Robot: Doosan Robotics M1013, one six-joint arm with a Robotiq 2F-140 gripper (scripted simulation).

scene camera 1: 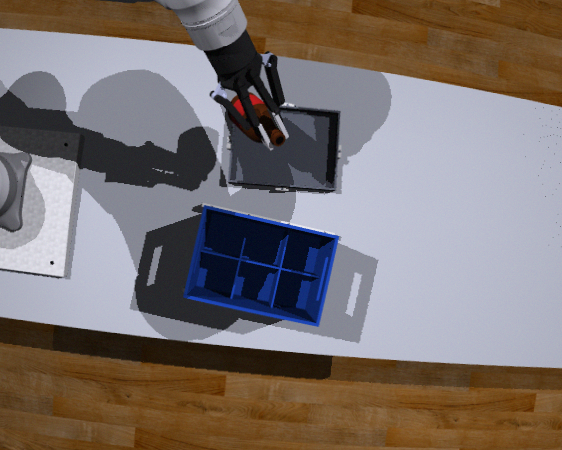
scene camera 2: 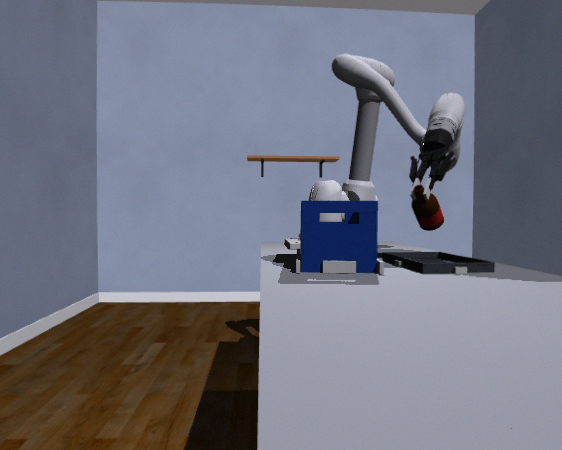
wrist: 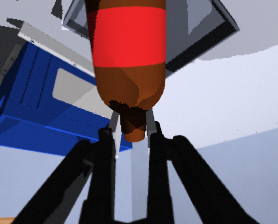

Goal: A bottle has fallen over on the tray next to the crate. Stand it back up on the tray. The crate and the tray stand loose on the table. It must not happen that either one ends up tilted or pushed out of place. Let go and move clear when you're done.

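Observation:
Gripper visible, scene camera 2 and the wrist view included. Also pictured: a blue crate, a bottle, a dark tray.

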